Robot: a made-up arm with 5 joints.
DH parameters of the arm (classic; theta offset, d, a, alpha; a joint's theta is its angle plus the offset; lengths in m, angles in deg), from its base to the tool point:
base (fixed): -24.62 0 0.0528 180
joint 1: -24.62 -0.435 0.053 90
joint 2: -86.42 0 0.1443 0
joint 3: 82.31 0 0.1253 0
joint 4: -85.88 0.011 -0.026 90
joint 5: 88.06 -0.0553 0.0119 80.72
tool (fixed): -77.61 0.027 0 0
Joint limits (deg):
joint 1: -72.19..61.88
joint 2: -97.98..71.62
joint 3: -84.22..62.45
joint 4: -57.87..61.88
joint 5: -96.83..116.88
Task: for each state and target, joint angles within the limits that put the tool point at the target. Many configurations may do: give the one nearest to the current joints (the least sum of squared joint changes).
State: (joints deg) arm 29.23 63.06 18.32 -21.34 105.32
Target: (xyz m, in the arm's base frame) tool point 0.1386 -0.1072 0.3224
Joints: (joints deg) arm 58.10 61.01 40.43 -10.59 112.15
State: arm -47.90 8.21 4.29 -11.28 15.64
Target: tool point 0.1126 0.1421 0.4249
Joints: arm -58.37 8.88 50.80 3.60 21.25
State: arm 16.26 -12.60 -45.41 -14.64 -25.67
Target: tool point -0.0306 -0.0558 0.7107
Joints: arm -25.12 -46.28 -47.84 -20.14 -38.53
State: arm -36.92 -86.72 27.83 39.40 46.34
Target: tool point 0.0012 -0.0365 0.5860
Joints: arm -62.81 -94.39 14.78 35.79 33.20
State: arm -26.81 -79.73 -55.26 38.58 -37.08
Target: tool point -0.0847 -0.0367 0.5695
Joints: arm -3.82 -97.98 -22.41 61.88 -57.36
